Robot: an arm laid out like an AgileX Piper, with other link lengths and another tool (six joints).
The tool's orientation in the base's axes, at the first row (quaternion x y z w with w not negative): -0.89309, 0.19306, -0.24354, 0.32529
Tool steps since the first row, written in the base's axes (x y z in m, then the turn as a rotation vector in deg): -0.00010, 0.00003, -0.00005, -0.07, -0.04, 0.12; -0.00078, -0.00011, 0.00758, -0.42, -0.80, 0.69; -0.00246, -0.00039, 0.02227, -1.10, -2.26, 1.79; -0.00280, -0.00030, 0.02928, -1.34, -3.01, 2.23; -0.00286, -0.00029, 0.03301, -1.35, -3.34, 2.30; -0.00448, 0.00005, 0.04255, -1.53, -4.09, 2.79
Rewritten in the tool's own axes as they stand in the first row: -0.00011, 0.00003, -0.00001, 0.00, -0.04, -0.14; 0.00177, -0.00489, -0.00557, 0.28, 0.18, -1.09; 0.00510, -0.01430, -0.01648, 0.80, 0.61, -2.92; 0.00695, -0.01903, -0.02133, 1.12, 0.89, -3.71; 0.00805, -0.02154, -0.02385, 1.30, 1.08, -3.92; 0.00953, -0.02792, -0.03099, 1.69, 1.32, -4.72
